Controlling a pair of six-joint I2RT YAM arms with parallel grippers.
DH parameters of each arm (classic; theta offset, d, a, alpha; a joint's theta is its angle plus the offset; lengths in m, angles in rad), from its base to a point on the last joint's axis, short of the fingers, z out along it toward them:
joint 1: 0 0.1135 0.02 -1.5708
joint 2: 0 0 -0.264 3.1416
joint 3: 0.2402 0 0.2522 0
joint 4: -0.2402 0 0.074 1.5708
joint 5: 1.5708 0 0 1.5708
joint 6: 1.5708 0.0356 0 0
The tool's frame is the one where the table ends.
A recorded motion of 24 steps. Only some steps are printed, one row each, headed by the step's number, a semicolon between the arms.
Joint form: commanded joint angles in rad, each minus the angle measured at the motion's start. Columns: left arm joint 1, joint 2, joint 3, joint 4, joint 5, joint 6; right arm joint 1, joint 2, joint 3, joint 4, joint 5, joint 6.
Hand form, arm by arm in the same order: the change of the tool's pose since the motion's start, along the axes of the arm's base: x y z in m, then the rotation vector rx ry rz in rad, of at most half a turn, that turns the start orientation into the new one. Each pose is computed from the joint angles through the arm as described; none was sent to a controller.
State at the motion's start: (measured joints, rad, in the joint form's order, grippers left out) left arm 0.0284 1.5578 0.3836 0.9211 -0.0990 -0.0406; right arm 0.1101 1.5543 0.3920 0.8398 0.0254 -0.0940
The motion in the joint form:
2: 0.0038 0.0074 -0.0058 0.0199 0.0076 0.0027; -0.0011 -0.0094 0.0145 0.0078 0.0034 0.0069
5: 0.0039 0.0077 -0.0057 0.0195 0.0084 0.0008; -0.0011 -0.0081 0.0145 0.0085 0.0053 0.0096
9: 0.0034 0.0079 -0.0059 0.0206 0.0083 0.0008; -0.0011 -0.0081 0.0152 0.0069 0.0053 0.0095
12: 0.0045 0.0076 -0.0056 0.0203 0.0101 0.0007; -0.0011 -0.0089 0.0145 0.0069 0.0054 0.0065
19: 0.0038 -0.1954 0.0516 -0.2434 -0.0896 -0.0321; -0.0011 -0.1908 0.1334 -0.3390 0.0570 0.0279
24: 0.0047 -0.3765 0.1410 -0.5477 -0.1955 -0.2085; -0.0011 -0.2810 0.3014 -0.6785 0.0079 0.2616
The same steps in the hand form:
2: -0.0006 0.0007 -0.0012 0.0009 -0.0064 -0.0042; 0.0033 -0.0001 0.0070 0.0090 -0.0311 -0.0064
5: -0.0005 0.0007 -0.0013 -0.0011 -0.0061 -0.0044; 0.0034 -0.0001 0.0067 0.0109 -0.0304 -0.0091
9: -0.0005 0.0006 -0.0013 -0.0011 -0.0068 -0.0048; 0.0035 -0.0001 0.0067 0.0107 -0.0295 -0.0090
12: -0.0005 0.0009 -0.0012 -0.0016 -0.0071 -0.0055; 0.0033 -0.0001 0.0067 0.0079 -0.0298 -0.0082
19: -0.0067 0.0040 0.0376 -0.0082 -0.0085 0.0985; 0.0057 -0.0017 0.0519 0.0064 0.0141 -0.0640
24: -0.0186 0.0075 0.0782 -0.1455 -0.0153 0.2468; 0.0086 0.0004 0.0956 0.2299 0.1137 -0.1031

